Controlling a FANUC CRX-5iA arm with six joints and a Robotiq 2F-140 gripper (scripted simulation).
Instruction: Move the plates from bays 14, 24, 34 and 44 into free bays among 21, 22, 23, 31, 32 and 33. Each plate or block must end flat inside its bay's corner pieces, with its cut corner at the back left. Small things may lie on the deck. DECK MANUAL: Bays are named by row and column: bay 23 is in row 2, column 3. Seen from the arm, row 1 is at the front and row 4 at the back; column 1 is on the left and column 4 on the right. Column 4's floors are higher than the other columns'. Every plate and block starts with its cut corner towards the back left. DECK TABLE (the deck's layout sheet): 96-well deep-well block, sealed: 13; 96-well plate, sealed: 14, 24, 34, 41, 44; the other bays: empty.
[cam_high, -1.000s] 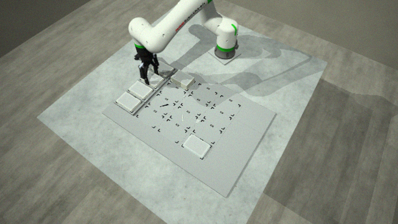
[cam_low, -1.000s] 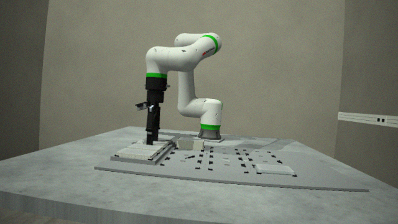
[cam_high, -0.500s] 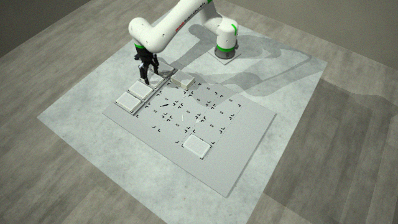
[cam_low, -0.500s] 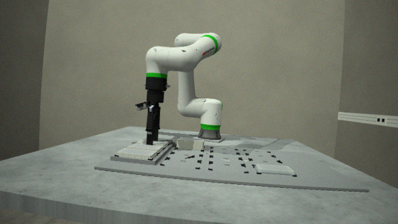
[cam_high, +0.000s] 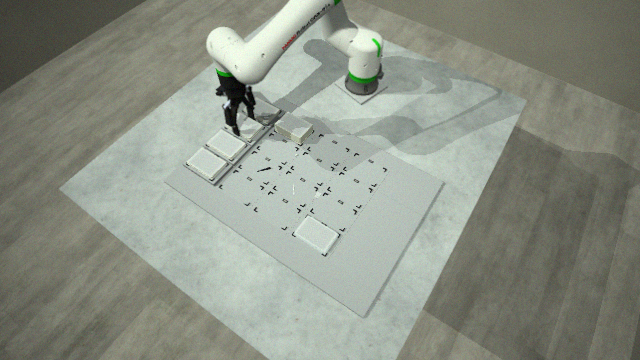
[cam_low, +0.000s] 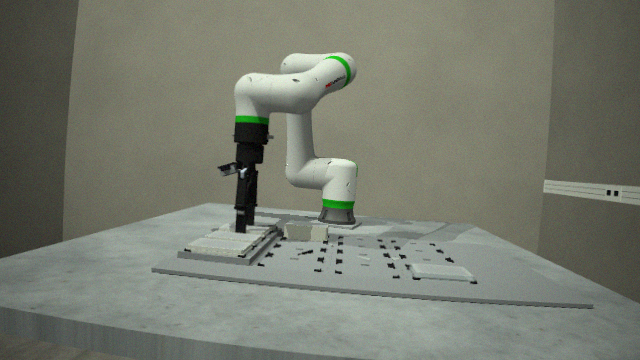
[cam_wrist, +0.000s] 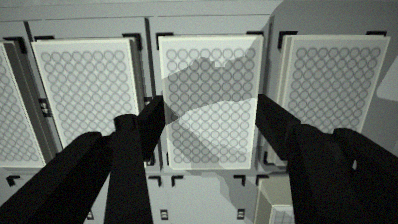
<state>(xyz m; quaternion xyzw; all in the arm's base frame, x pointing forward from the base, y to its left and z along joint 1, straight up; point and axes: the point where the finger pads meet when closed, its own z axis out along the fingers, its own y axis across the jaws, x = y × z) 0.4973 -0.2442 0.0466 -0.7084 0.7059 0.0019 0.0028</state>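
Now: the sealed deep-well block 110 mm behind my hand, 160 mm to the left of it and 30 mm below it. The rest, counted from my hand: plate 210 mm ahead, 490 mm to the left, 40 mm below; white tip 110 mm ahead, 330 mm to the left, 40 mm below; thin black stick 110 mm ahead, 180 mm to the left, 40 mm below.
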